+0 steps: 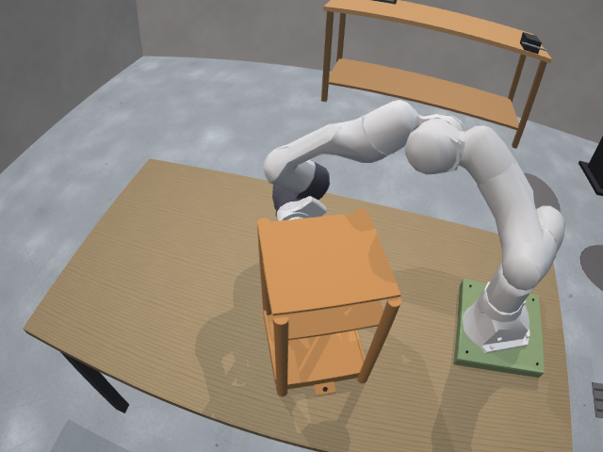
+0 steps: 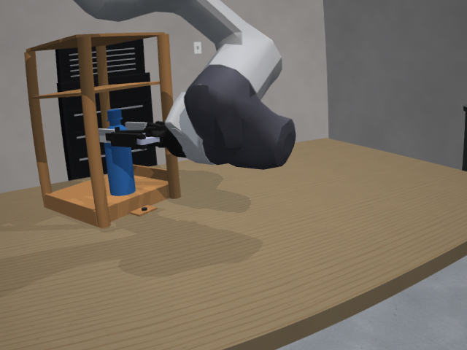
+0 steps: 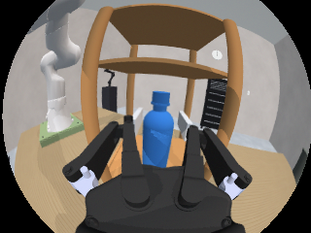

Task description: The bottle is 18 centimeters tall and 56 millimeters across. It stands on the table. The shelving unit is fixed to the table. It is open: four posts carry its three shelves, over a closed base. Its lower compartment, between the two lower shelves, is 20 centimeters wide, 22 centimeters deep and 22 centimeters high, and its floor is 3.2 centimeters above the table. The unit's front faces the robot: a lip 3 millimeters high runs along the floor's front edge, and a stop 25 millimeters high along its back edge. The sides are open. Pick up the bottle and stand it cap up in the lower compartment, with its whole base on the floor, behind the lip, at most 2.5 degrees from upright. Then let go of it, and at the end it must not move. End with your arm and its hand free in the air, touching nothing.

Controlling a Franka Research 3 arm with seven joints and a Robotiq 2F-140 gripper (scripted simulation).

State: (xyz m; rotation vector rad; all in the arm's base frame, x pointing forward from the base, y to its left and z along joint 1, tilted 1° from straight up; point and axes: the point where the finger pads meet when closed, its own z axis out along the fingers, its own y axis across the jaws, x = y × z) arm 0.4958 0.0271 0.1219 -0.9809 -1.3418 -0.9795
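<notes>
Right now my hand is 2 cm above the blue bottle, 1 cm to the right of it and 1 cm past it. Round my hand: shelving unit 7 cm to the left, 2 cm behind, 2 cm above.
</notes>
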